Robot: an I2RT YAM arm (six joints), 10 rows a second.
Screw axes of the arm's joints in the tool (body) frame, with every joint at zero. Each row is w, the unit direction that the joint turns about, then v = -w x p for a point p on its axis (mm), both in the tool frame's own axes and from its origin. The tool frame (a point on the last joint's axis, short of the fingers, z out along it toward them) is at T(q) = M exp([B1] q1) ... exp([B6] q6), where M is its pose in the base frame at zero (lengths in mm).
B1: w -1 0 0 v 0 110.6 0
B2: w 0 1 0 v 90.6 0 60
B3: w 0 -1 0 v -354.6 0 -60
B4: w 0 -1 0 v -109.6 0 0
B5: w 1 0 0 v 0 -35.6 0
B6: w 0 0 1 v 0 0 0
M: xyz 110.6 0 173.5 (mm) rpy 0 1.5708 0 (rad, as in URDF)
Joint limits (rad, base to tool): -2.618..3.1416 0..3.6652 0..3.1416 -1.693..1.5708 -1.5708..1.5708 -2.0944..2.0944
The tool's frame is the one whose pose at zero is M.
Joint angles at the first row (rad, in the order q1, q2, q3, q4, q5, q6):
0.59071, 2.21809, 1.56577, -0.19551, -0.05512, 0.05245
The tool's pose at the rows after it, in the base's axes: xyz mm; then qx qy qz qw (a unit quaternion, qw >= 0):
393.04 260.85 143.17 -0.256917 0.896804 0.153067 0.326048
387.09 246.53 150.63 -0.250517 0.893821 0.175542 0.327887
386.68 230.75 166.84 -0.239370 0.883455 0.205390 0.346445
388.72 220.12 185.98 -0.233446 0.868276 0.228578 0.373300
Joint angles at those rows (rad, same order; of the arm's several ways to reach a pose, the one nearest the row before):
0.57890, 2.17421, 1.49900, -0.16346, -0.09326, 0.05666
0.55599, 2.11549, 1.42922, -0.13333, -0.14363, 0.06618
0.52204, 2.05252, 1.38075, -0.08947, -0.20352, 0.08030
0.49573, 2.00296, 1.36284, -0.04940, -0.24738, 0.08755

